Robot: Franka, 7 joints.
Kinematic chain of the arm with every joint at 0, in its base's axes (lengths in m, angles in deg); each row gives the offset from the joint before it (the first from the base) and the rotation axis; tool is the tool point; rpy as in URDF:
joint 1: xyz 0 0 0.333 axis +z
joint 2: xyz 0 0 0 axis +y
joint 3: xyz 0 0 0.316 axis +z
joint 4: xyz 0.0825 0 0 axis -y
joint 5: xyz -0.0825 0 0.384 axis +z
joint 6: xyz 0 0 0 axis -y
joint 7: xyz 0.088 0 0 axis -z
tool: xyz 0 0 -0.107 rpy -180 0 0
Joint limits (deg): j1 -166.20..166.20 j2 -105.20..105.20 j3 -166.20..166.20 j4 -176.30..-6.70 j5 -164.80..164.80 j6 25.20..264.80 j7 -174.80..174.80
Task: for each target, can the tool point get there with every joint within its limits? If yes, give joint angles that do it. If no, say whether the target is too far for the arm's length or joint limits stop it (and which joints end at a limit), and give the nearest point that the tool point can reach.
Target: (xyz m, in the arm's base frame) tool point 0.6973 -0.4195 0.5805
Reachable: yes | joints -42.50 56.93 33.37 -29.30 32.29 132.93 -58.47
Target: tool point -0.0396 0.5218 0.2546
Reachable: yes | joints 36.63 37.37 47.35 -121.84 -109.18 191.30 83.52
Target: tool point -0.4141 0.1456 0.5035
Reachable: yes | joints 68.61 -12.30 70.92 -116.63 63.61 44.17 -57.76
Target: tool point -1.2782 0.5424 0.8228
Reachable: no: too far | nearest point -0.7448 0.3160 0.6184 | short by 0.614 m
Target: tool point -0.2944 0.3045 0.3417
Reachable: yes | joints 45.88 42.01 103.17 -155.43 47.71 219.80 -113.23
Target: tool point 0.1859 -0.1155 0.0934
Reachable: yes | joints 67.49 57.52 -57.51 -162.55 46.88 118.22 -123.05
